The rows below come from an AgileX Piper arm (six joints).
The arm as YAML. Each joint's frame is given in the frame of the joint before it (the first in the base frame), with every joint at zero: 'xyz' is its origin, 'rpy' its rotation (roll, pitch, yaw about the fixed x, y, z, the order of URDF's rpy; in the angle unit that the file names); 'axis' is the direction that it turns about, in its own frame. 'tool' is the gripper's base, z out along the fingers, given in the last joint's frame.
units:
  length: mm
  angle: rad
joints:
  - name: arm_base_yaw
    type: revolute
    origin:
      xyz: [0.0, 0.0, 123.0]
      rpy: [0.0, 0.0, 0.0]
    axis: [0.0, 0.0, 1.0]
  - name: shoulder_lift
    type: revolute
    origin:
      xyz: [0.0, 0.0, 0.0]
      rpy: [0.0, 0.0, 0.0]
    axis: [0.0, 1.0, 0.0]
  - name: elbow
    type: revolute
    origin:
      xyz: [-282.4, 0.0, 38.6]
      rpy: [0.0, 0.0, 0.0]
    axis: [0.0, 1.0, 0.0]
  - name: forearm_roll
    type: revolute
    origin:
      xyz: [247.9, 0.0, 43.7]
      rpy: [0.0, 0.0, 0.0]
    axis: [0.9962, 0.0, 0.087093]
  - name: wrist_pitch
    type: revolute
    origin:
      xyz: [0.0, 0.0, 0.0]
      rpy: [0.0, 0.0, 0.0]
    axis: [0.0, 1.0, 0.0]
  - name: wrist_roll
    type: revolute
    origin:
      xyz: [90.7, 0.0, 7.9]
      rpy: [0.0, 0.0, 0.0]
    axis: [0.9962, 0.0, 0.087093]
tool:
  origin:
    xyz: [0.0, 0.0, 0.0]
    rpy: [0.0, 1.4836, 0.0]
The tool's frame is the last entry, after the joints.
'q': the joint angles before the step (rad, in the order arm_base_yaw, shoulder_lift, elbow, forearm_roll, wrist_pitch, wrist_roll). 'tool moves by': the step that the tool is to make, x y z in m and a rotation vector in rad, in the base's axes. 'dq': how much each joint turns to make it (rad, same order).
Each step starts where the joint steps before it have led.
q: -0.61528 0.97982 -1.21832 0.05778 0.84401 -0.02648
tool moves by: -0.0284 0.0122 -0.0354 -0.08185 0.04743 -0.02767
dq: -0.00025 -0.14855 0.21124 -0.09649 -0.07112 -0.00245
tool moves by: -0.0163 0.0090 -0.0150 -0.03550 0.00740 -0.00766
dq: 0.00007 -0.08635 0.09243 -0.03420 -0.02057 0.00010
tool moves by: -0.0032 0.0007 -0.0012 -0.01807 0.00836 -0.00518
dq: -0.00038 -0.01307 0.00969 -0.01979 -0.00026 -0.00051
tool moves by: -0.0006 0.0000 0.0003 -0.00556 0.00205 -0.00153
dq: 0.00039 -0.00174 -0.00022 -0.00639 0.00046 0.00049
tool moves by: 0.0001 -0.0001 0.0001 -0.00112 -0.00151 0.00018
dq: -0.00070 0.00014 0.00019 0.00088 -0.00228 -0.00094
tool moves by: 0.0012 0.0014 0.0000 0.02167 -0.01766 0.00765
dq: 0.00072 0.00017 -0.00001 0.02799 -0.00201 0.00102
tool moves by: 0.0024 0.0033 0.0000 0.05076 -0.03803 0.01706
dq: 0.00028 -0.00020 0.00002 0.06530 -0.00157 0.00039
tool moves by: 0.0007 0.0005 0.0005 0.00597 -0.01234 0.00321
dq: 0.00091 -0.00003 0.00016 0.01122 -0.00677 0.00130
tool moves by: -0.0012 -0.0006 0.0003 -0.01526 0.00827 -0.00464
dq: -0.00168 -0.00236 -0.00005 -0.01564 0.00035 -0.00240
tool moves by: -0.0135 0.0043 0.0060 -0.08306 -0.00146 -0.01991
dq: -0.00008 -0.05117 0.00185 -0.06974 0.00011 -0.00011
